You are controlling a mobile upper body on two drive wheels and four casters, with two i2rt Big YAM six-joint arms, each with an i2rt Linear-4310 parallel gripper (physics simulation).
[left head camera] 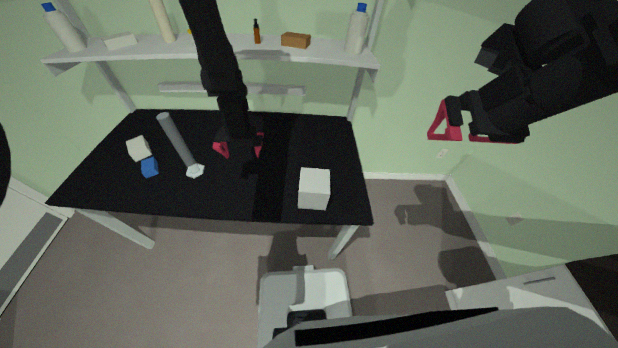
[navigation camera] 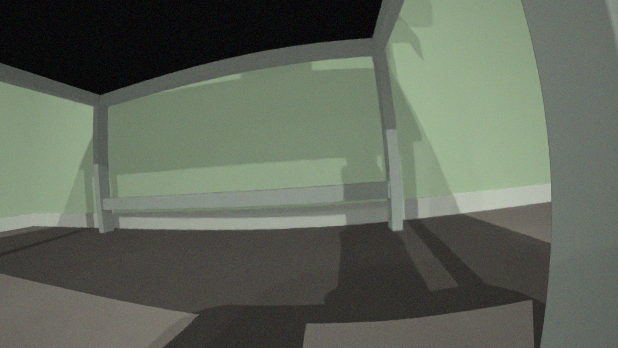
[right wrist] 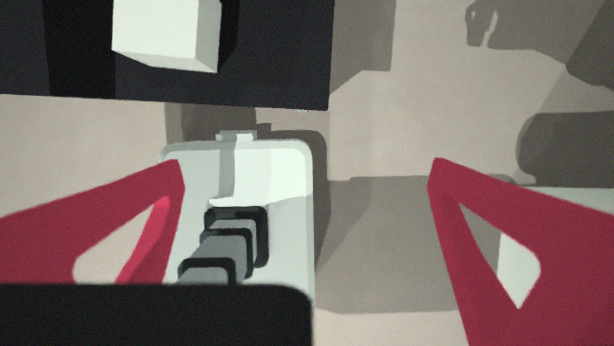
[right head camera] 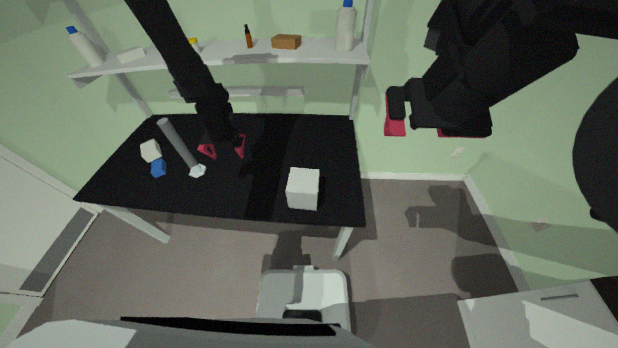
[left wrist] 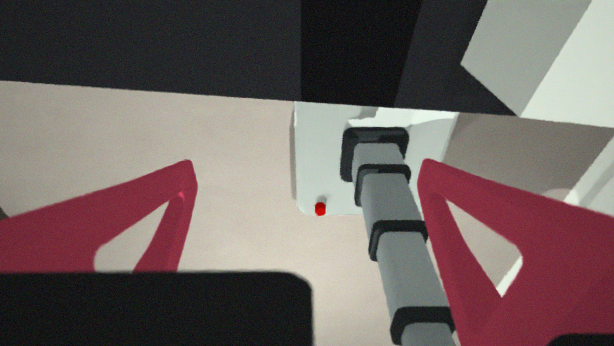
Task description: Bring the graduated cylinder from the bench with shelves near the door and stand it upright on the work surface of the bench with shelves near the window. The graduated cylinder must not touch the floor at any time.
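Places are measured from the left arm's base along level axes (x ahead, y left, z up), in metres.
Pixels of known places: left gripper, fingertip midpoint: (left head camera: 243, 157) (right head camera: 229, 158) (left wrist: 307, 172); right gripper, fingertip midpoint: (left head camera: 449, 137) (right wrist: 306, 172) (right head camera: 412, 132).
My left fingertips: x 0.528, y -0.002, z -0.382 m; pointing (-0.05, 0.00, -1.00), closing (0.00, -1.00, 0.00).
Note:
Ahead of a thing's pixels: the offset from my left fingertips to its top centre. Level surfaces: height alone.
The graduated cylinder {dx +0.162, dy +0.314, dz +0.056 m} (left head camera: 178, 142) (right head camera: 179, 144), a grey tube with a pale hexagonal base, stands upright on the black top of the shelved bench {dz -0.265 m} (left head camera: 100, 185) (right head camera: 117, 182) (left wrist: 150, 45) (right wrist: 280, 60). It does not show in either wrist view. My left gripper (left head camera: 241, 149) (right head camera: 225, 149) (left wrist: 307, 172) is open and empty, above the bench, to the right of the cylinder and apart from it. My right gripper (left head camera: 466, 139) (right head camera: 422, 134) (right wrist: 306, 172) is open and empty, out past the bench's right end. No second bench can be made out.
A white block {dx +0.303, dy +0.667, dz -0.207 m} (left head camera: 138, 148) (right head camera: 150, 150) and a blue block {dx +0.174, dy +0.546, dz -0.225 m} (left head camera: 149, 167) (right head camera: 158, 168) lie left of the cylinder. A larger white box {dx +0.005, dy -0.248, dz -0.135 m} (left head camera: 314, 188) (right head camera: 303, 188) (right wrist: 165, 30) is at right. Bottles and boxes stand on the shelf {dz +0.192 m} (left head camera: 215, 55) (right head camera: 215, 56). Bench legs (navigation camera: 101, 195) (navigation camera: 393, 180) stand ahead.

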